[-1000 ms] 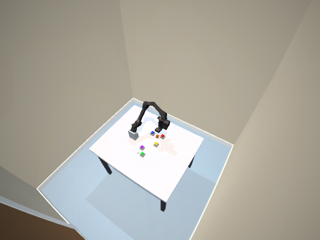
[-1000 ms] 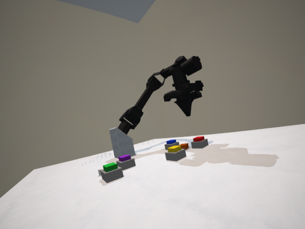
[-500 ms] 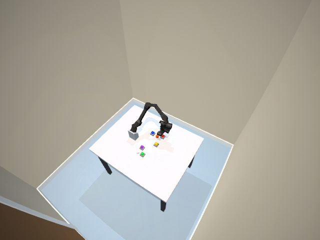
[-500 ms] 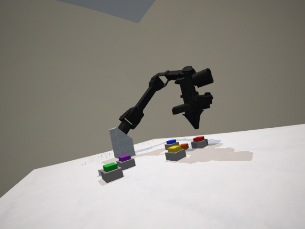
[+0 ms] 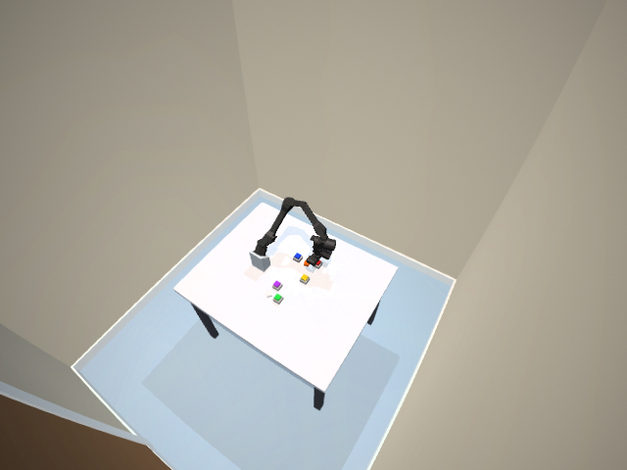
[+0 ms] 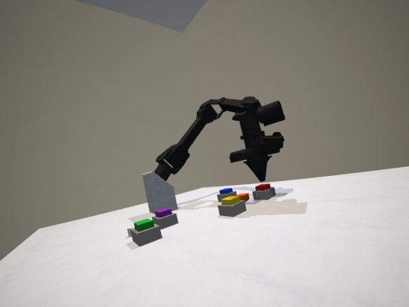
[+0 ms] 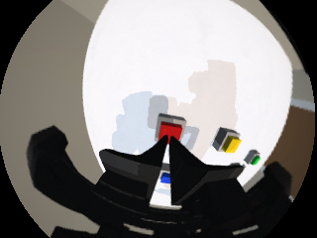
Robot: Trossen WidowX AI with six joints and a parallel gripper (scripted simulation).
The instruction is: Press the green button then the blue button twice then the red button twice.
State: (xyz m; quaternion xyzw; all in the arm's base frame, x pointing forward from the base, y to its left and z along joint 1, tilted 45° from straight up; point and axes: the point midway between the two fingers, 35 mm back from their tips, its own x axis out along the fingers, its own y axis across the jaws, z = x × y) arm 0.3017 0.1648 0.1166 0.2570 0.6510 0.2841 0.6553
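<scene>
The red button is 20 mm below my gripper tip. Also, from my gripper tip: orange block: 60 mm behind, 30 mm to the right, 40 mm below; then yellow button: 140 mm to the right, 20 mm below; then blue button: 130 mm behind, 30 mm to the right, 20 mm below.
</scene>
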